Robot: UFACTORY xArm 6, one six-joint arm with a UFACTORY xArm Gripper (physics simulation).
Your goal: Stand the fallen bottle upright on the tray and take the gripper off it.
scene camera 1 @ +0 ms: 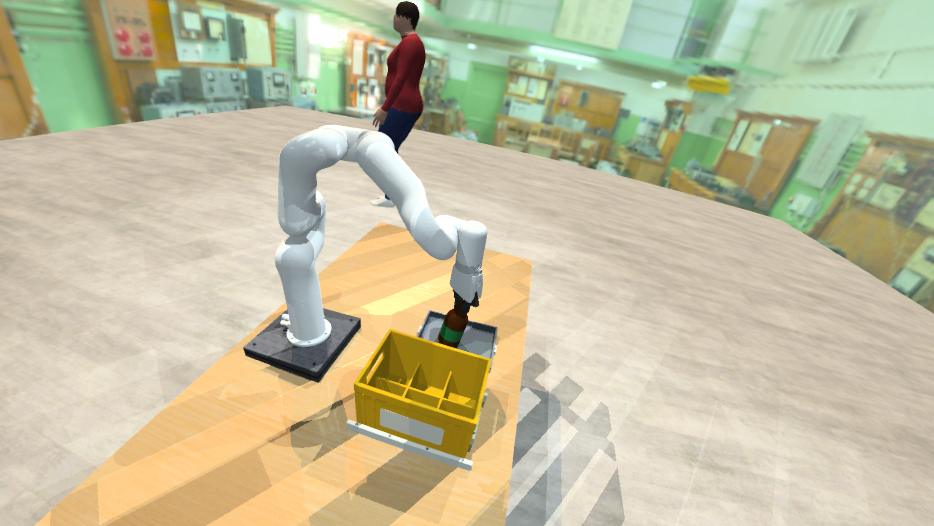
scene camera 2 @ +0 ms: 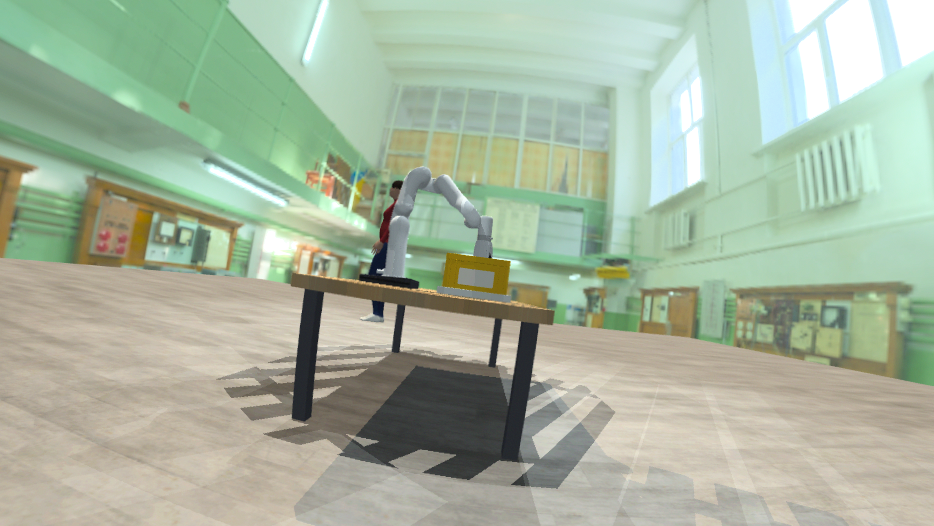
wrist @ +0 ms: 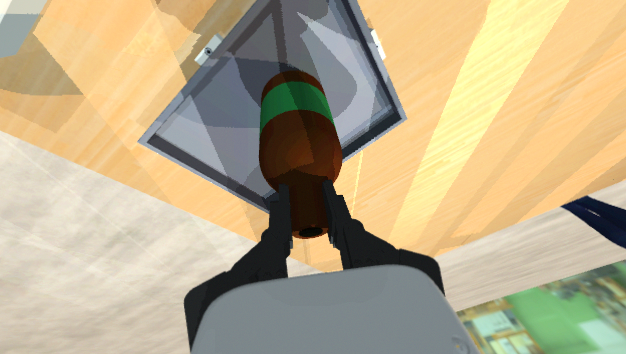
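Observation:
The brown bottle with a green band is held by its neck over the grey tray. It is close to upright, with a slight lean in the scene camera 1 view. My gripper is shut on the neck, one black finger on each side, and the bottle's mouth shows between the fingers in the wrist view. The bottle's base is hidden by the crate in the scene camera 1 view and by its own body in the wrist view, so I cannot tell whether it touches the tray.
A yellow crate with dividers stands right beside the tray, on the side nearer scene camera 1. The arm's dark base plate is at the left on the wooden table. A person in red stands behind the table.

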